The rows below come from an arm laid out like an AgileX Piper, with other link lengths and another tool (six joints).
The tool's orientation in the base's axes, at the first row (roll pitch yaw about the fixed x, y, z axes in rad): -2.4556 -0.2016 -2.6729
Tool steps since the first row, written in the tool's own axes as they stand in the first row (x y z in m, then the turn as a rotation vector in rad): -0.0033 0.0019 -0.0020 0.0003 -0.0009 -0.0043; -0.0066 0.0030 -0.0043 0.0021 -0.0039 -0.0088; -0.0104 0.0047 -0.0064 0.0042 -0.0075 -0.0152; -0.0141 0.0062 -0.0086 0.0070 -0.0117 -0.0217; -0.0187 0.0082 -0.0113 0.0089 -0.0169 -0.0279; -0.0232 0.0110 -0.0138 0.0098 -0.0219 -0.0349; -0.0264 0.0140 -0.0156 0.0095 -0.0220 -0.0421; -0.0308 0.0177 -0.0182 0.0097 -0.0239 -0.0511; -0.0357 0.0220 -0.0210 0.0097 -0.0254 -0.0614; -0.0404 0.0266 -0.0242 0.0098 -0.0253 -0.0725; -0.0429 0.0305 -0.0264 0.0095 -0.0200 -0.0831; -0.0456 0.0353 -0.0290 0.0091 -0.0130 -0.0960
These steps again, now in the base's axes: 0.0017 0.0039 -0.0003 -0.0005 0.0020 0.0039; 0.0037 0.0076 0.0001 -0.0013 0.0022 0.0095; 0.0060 0.0116 -0.0001 -0.0024 0.0030 0.0170; 0.0082 0.0156 -0.0002 -0.0039 0.0033 0.0251; 0.0109 0.0206 -0.0003 -0.0041 0.0031 0.0334; 0.0131 0.0260 -0.0010 -0.0036 0.0040 0.0420; 0.0143 0.0305 -0.0021 -0.0044 0.0086 0.0475; 0.0160 0.0364 -0.0034 -0.0050 0.0130 0.0555; 0.0179 0.0431 -0.0049 -0.0058 0.0186 0.0643; 0.0194 0.0501 -0.0063 -0.0076 0.0257 0.0726; 0.0195 0.0551 -0.0075 -0.0113 0.0359 0.0773; 0.0192 0.0609 -0.0091 -0.0161 0.0487 0.0827
